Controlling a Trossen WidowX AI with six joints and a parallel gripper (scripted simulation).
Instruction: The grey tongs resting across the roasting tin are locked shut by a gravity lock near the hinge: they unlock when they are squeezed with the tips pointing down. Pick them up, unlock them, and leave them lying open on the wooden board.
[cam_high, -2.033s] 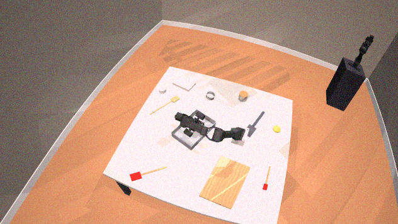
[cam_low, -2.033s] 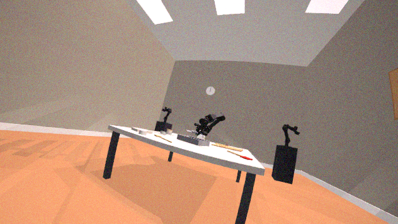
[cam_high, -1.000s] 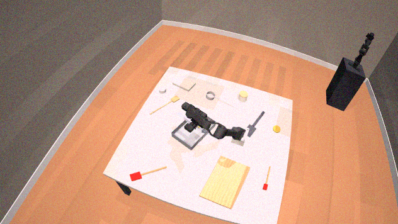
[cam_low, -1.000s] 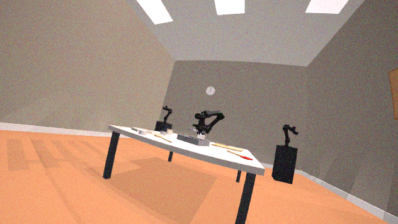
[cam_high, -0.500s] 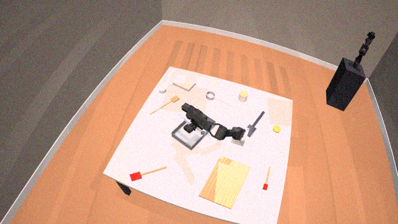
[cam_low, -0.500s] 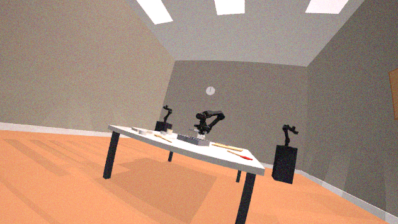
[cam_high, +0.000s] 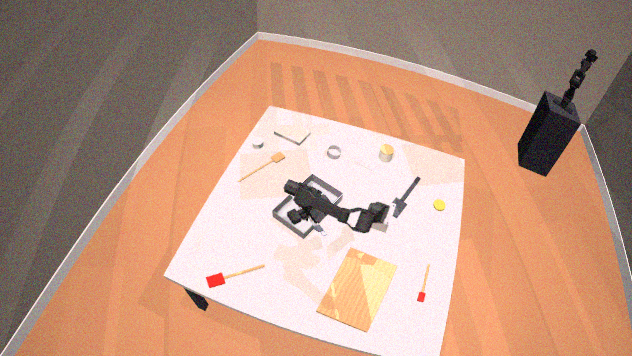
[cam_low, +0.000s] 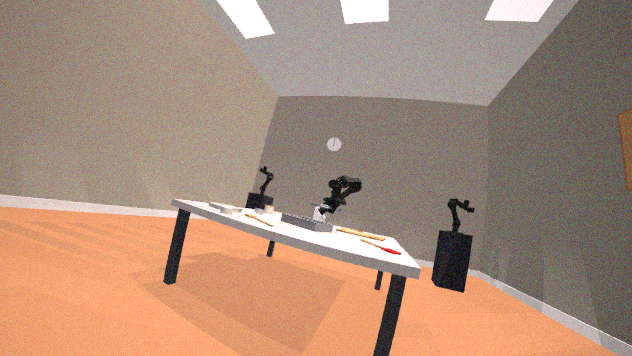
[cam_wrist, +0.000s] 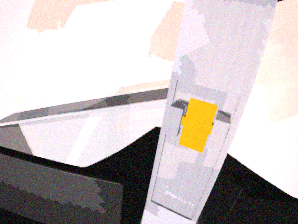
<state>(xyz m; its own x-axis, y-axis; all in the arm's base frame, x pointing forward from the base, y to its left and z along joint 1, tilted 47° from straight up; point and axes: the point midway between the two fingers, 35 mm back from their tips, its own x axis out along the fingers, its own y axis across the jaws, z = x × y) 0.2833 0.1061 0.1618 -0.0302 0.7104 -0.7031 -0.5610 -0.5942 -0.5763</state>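
The yellow lock piece is 2 cm behind my gripper tip, 2 cm to the left of it and 4 cm above it. From my gripper tip the other things lie so: wooden board 32 cm behind, 18 cm to the left, 12 cm below; red spatula 22 cm ahead, 36 cm to the left, 12 cm below; grey roasting tin 6 cm ahead, 14 cm to the right, 10 cm below.
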